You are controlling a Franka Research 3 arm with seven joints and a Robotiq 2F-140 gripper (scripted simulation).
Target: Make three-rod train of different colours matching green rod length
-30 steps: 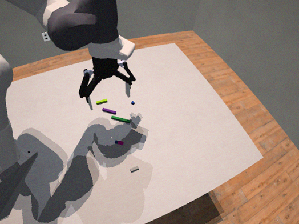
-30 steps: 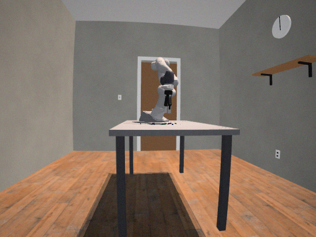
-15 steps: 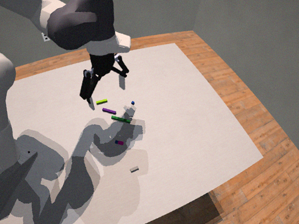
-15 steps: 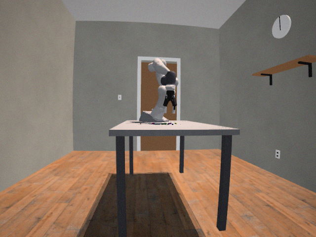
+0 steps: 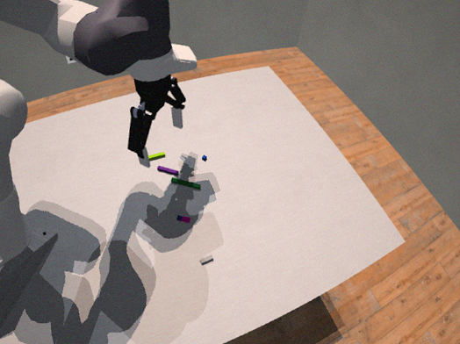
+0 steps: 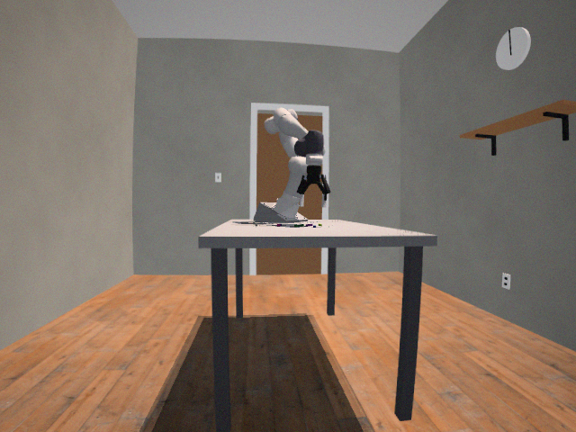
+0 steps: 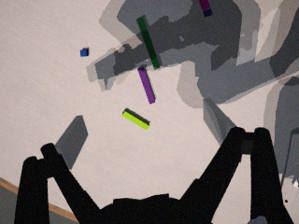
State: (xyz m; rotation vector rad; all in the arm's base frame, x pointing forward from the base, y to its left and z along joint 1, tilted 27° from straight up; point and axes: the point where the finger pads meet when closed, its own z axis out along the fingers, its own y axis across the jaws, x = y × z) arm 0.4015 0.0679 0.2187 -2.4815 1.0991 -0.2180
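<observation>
Right now the lime rod is 100 mm below my hand, 40 mm to the left of it and 20 mm behind it. The rest, counted from my hand: magenta rod (170 mm to the right, 100 mm below, 20 mm ahead); green rod (100 mm below, 70 mm to the right, 40 mm ahead); purple rod (100 mm below, 20 mm to the right).
</observation>
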